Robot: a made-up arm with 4 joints. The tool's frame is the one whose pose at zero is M.
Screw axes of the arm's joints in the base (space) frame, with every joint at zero. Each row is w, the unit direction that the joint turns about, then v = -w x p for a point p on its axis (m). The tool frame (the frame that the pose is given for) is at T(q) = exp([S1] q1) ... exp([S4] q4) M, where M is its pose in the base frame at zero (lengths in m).
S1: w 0 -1 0 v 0.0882 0 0
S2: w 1 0 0 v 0 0.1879 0.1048
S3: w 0 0 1 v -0.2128 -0.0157 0
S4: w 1 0 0 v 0 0.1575 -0.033
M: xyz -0.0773 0.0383 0.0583 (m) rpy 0 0 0 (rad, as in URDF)
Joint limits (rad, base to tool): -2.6..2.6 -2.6..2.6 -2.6..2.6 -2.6..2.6
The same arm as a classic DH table. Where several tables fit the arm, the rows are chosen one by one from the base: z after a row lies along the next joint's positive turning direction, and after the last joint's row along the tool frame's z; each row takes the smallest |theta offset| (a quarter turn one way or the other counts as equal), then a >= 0, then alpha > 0; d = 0 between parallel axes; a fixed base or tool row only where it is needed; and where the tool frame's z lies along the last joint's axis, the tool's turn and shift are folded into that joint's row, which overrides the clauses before.
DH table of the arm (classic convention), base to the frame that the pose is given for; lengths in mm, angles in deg. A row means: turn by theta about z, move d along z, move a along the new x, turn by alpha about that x. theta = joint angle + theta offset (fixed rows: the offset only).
base (fixed): a 0, alpha 90, d 88.2, theta0 0
joint 1: a 99.7, alpha 90, d 104.8, theta0 90
joint 2: a 108, alpha 90, d 15.7, theta0 90
joint 3: a -245.8, alpha -90, d -30.4, theta0 0
joint 4: a -5.3, alpha 90, d -93, theta0 0
tool (fixed): a 0, alpha 0, d -99.2, theta0 90
Joint limits (deg, base to tool): -148.97..148.97 -148.97..148.97 -148.97..148.97 -148.97..148.97

